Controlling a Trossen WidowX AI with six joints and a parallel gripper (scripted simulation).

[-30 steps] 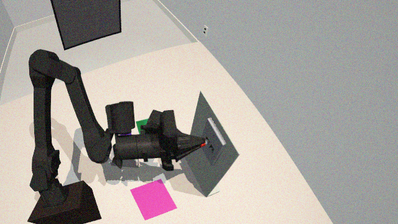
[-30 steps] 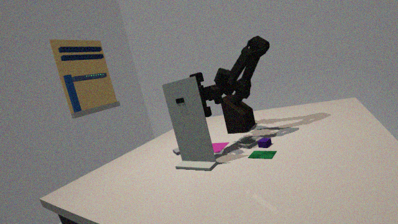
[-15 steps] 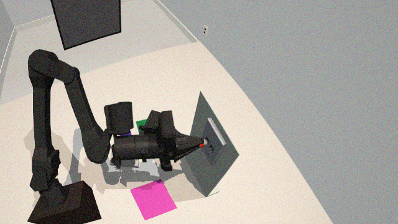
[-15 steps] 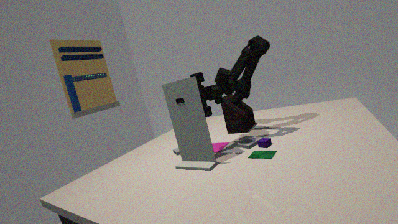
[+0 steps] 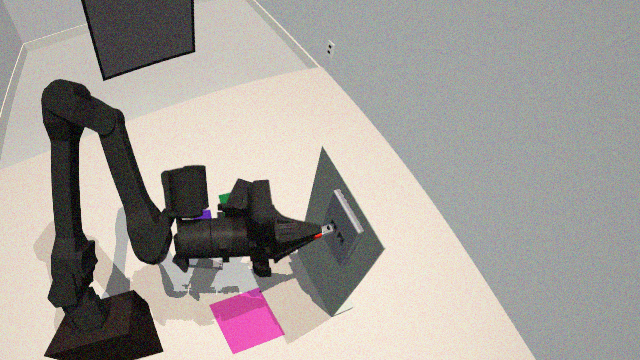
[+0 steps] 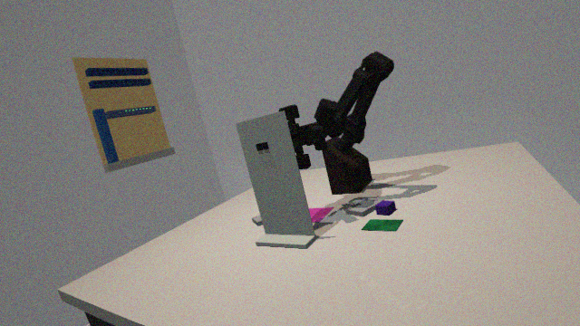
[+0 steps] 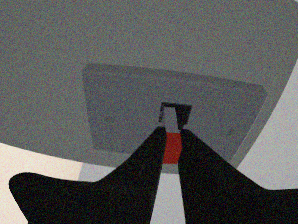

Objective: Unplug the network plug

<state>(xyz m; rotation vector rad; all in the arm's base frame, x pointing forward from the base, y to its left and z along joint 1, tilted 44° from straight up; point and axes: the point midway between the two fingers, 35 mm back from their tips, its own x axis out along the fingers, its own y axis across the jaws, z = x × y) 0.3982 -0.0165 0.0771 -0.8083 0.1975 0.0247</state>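
The magenta square lies 27 cm below my gripper tip, 14 cm behind it and 4 cm to the right of it. From my gripper tip the other things lie so: green board: 27 cm below, 23 cm to the left, 8 cm behind; network plug: right at my gripper tip; grey socket panel: 11 cm below, 4 cm ahead.
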